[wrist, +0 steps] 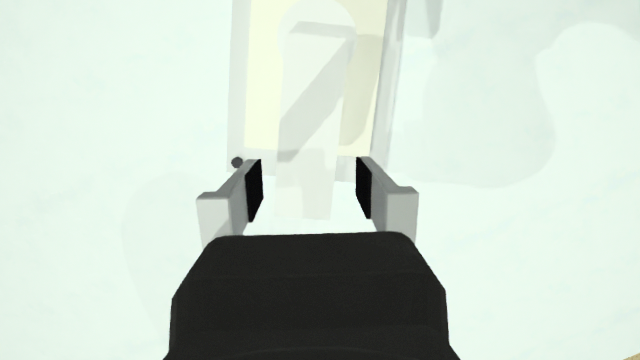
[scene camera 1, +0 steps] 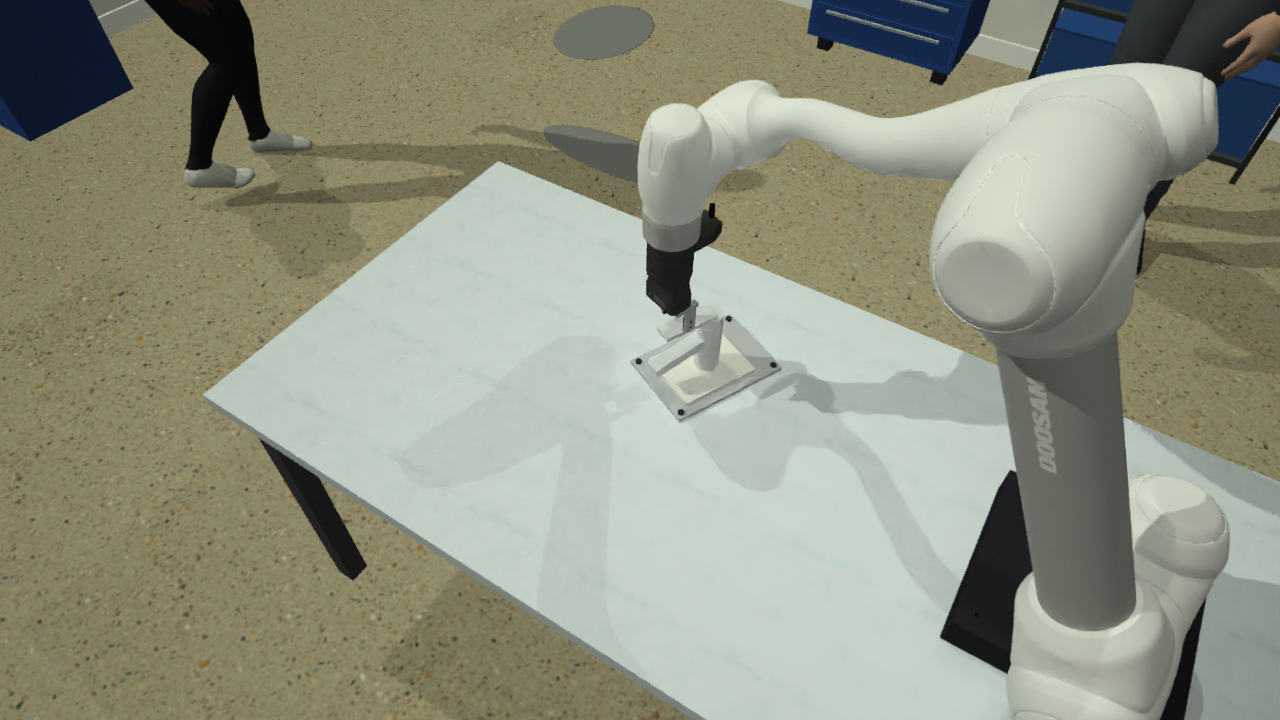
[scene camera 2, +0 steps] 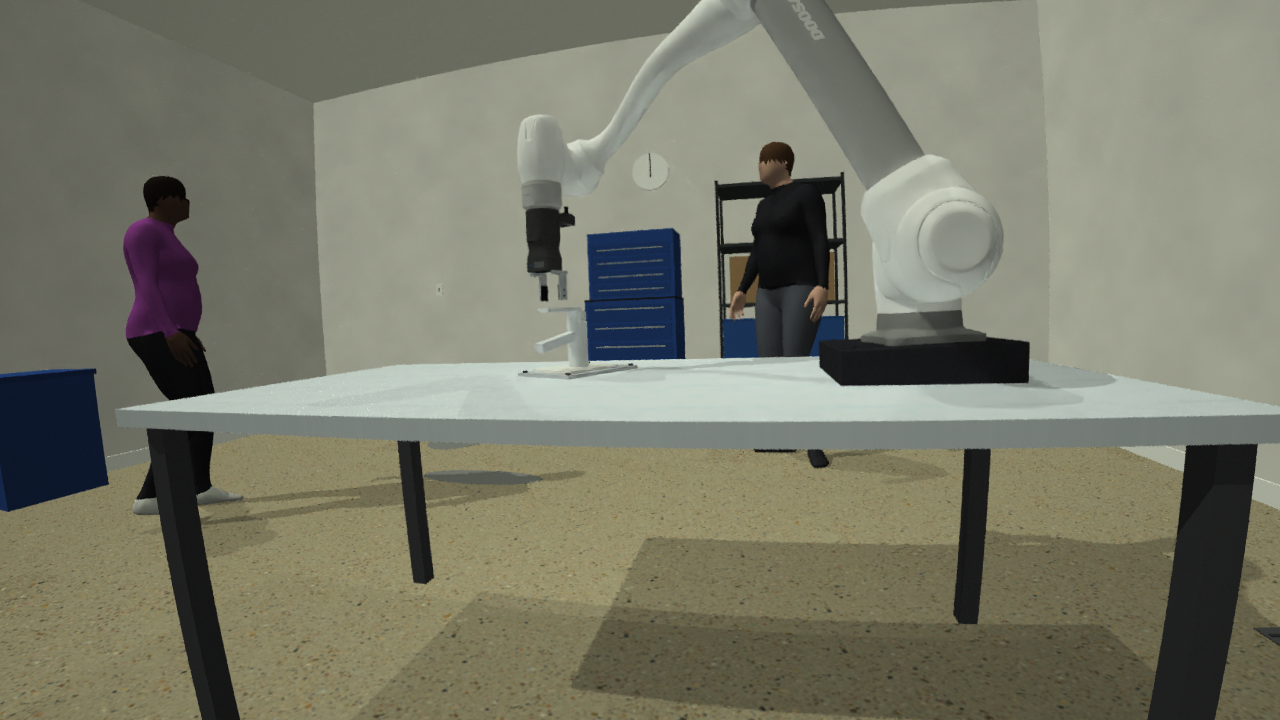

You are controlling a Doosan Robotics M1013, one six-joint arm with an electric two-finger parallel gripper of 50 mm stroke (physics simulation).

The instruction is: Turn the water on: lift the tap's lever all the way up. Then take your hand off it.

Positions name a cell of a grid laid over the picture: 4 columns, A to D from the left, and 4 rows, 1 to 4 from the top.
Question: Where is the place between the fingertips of my gripper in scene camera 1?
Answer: At C2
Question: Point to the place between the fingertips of my gripper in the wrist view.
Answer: At B2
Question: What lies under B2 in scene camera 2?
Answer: My gripper.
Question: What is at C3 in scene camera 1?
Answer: A grey-rimmed plate.
